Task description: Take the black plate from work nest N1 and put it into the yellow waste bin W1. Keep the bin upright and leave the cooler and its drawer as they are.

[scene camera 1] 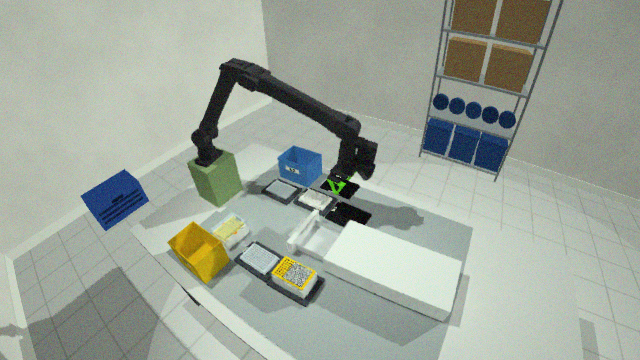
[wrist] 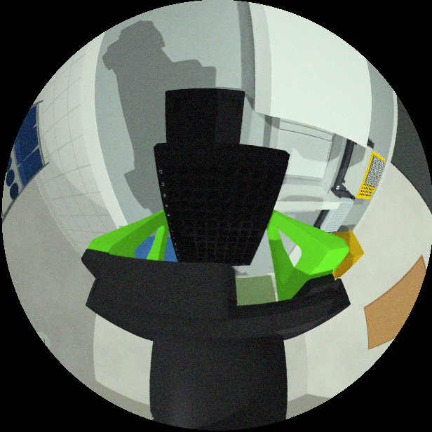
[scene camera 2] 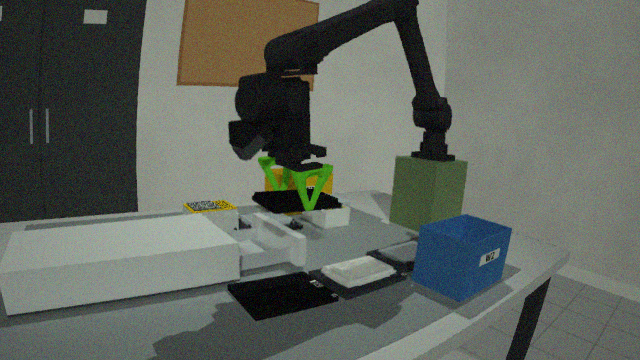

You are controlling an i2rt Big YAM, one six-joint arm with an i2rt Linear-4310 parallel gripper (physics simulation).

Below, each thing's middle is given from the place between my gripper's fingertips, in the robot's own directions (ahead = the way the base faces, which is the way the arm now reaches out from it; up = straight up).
My gripper is now 1 cm below the black plate [scene camera 2: 285,201]. Round my hand: blue bin W2 [scene camera 2: 457,257]: 29 cm behind, 20 cm to the left, 11 cm below; drawer [scene camera 2: 268,242]: 1 cm ahead, 17 cm to the right, 13 cm below; work nest N1 [scene camera 2: 287,294]: 3 cm ahead, 2 cm to the left, 16 cm below.
